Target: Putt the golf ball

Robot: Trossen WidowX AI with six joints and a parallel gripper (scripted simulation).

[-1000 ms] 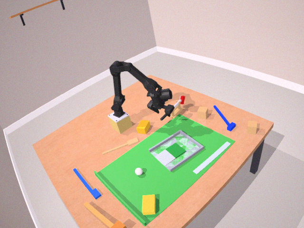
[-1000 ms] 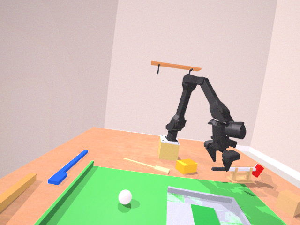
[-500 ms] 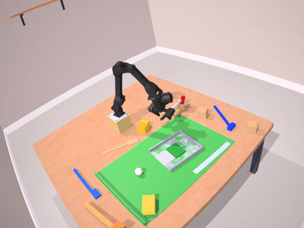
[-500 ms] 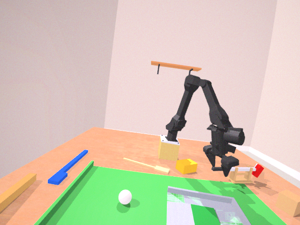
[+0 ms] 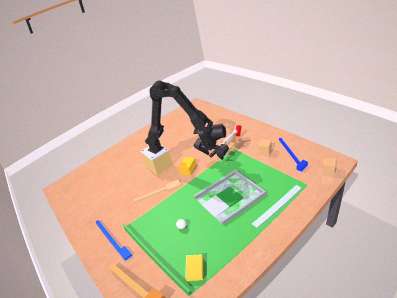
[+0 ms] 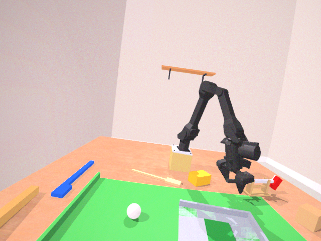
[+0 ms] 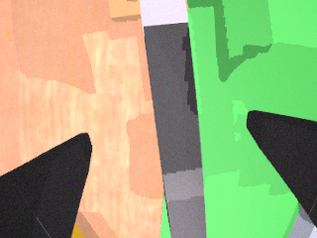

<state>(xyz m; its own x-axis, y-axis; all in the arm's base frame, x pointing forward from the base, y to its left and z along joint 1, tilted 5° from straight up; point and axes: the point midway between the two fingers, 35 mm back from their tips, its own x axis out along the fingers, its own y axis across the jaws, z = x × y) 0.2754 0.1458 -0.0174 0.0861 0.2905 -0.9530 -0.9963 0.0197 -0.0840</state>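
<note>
Now: gripper tip 12 cm to the right of the red putter and 3 cm below it. From my gripper tip the other things lie so: white golf ball: 44 cm to the right, 12 cm ahead, 1 cm below; then wooden stand: 13 cm to the left; then white strip: 43 cm ahead, 14 cm to the right, 3 cm below.
</note>
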